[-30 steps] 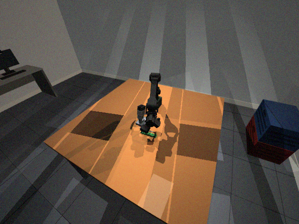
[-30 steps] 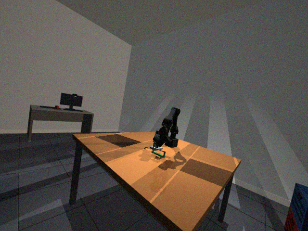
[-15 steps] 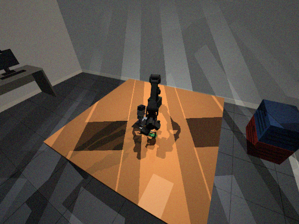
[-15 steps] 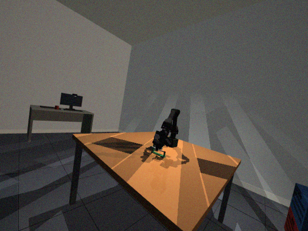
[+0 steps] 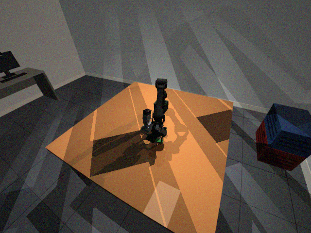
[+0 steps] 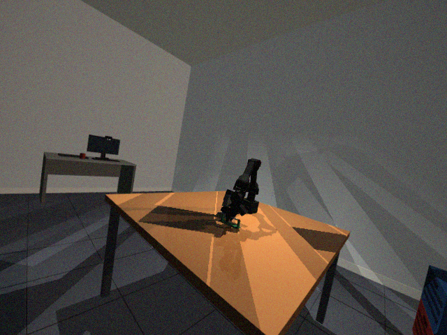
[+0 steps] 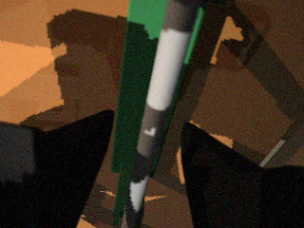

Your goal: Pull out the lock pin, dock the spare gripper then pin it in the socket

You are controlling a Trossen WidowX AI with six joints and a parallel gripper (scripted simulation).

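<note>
Now: gripper tip 1 cm to the right of the green mount and 1 cm below it. From my gripper tip the other things lie so: spare gripper (10 cm behind, 12 cm to the right, 11 cm above).
</note>
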